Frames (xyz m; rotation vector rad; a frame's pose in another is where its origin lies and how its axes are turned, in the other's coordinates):
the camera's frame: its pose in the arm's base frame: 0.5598 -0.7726 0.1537 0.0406 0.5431 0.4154
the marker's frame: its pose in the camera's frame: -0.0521 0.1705 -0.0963 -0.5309 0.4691 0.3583
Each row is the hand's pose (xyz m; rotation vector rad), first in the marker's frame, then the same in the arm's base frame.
Working: the marker's frame: its pose in the arm's base frame: 0.4067 -0.6438 0.1217 -0.4872 0.8752 0.9205

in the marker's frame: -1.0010 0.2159 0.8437 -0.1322 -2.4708 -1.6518
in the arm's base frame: 0.2829 -0.4219 1.4240 0.1725 -1.7285 -0.4370
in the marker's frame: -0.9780 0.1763 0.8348 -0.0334 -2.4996 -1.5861
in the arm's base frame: 0.3196 -0.4383 1.4003 0.2579 -1.6961 -0.4169
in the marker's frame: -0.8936 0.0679 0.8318 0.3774 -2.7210 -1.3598
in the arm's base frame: 0.4359 -0.4580 1.3299 0.6598 -1.6696 -0.4127
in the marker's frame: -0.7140 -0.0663 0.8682 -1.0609 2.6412 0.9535
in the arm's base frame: 0.6209 -0.4186 1.2040 1.2858 -1.5185 -0.5311
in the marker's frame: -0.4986 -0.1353 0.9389 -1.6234 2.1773 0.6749
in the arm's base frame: 0.7769 -0.3032 1.0680 1.7974 -1.1985 -0.7967
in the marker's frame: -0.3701 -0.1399 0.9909 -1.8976 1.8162 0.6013
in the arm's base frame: 0.8434 -0.2080 0.9923 2.0175 -0.9299 -1.0233
